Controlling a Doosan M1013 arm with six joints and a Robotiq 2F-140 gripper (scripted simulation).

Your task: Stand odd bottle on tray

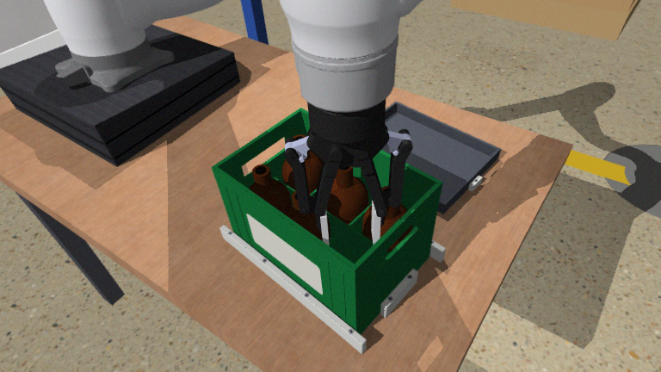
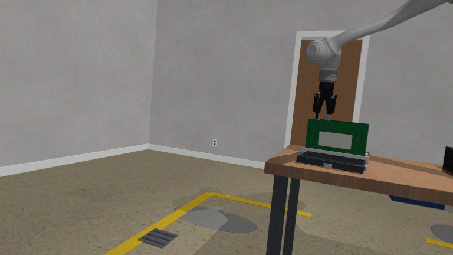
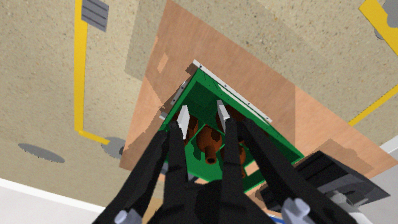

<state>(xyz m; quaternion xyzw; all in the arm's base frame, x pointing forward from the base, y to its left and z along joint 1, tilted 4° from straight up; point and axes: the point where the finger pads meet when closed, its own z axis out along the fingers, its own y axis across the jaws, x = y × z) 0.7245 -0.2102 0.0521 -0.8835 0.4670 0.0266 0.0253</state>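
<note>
My hand is 8 cm past the crate, 6 cm to the right of it and 9 cm above it. The rest, counted from my hand: grey tray: 4 cm behind, 34 cm to the left, 16 cm below.
</note>
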